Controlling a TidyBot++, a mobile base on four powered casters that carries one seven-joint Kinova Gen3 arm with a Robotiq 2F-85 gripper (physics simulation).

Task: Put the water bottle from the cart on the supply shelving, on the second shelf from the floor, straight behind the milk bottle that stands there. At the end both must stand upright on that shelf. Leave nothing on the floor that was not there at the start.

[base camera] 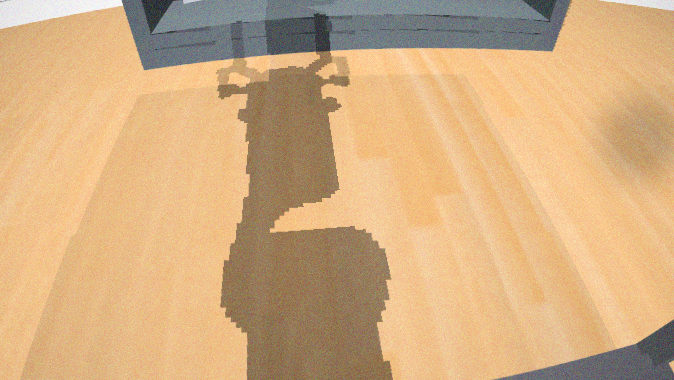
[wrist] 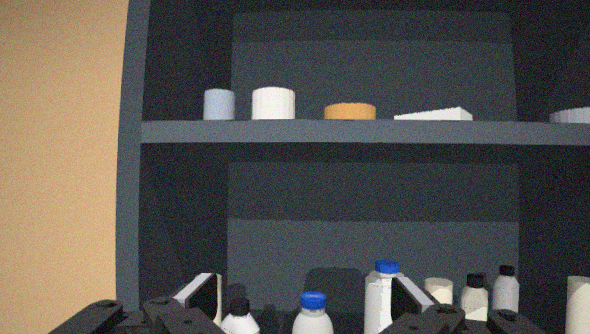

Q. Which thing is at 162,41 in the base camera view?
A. A grey supply shelving.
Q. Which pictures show the orange cylinder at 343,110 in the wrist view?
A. The wrist view only.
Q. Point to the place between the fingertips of the gripper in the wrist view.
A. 303,295
